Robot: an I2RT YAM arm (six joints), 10 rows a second.
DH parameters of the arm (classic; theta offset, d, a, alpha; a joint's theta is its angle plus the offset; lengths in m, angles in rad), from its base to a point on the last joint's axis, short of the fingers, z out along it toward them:
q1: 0 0.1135 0.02 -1.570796
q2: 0 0 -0.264 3.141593
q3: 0.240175 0 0.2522 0
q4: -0.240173 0 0.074 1.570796
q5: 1.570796 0 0 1.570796
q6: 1.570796 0.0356 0 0
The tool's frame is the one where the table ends.
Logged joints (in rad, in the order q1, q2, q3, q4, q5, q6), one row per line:
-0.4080, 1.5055, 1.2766, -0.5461, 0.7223, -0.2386
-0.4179, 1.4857, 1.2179, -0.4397, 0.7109, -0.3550
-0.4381, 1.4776, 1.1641, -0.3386, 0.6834, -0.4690
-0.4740, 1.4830, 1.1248, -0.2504, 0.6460, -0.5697
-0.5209, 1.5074, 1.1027, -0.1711, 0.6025, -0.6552
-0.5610, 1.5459, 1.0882, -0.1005, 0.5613, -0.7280
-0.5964, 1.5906, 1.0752, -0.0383, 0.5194, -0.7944
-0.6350, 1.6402, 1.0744, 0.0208, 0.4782, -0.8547
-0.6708, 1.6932, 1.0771, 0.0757, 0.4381, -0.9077
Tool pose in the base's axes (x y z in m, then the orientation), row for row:
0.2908, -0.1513, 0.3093, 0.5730, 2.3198, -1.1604
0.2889, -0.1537, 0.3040, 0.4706, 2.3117, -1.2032
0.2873, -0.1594, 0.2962, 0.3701, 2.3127, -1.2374
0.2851, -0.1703, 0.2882, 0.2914, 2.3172, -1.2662
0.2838, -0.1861, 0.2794, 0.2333, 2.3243, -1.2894
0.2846, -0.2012, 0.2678, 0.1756, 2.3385, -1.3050
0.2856, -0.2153, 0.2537, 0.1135, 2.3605, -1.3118
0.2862, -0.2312, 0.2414, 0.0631, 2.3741, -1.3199
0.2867, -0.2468, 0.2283, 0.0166, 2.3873, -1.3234
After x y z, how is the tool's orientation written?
As a rotation vector, in radians.
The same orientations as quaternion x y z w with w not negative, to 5 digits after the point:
0.20939, 0.84772, -0.42404, 0.24024
0.17232, 0.84650, -0.44059, 0.24419
0.13550, 0.84672, -0.45303, 0.24386
0.10648, 0.84672, -0.46268, 0.24012
0.08500, 0.84682, -0.46977, 0.23449
0.06372, 0.84863, -0.47358, 0.22693
0.04099, 0.85240, -0.47370, 0.21759
0.02270, 0.85416, -0.47488, 0.21067
0.00595, 0.85610, -0.47458, 0.20453

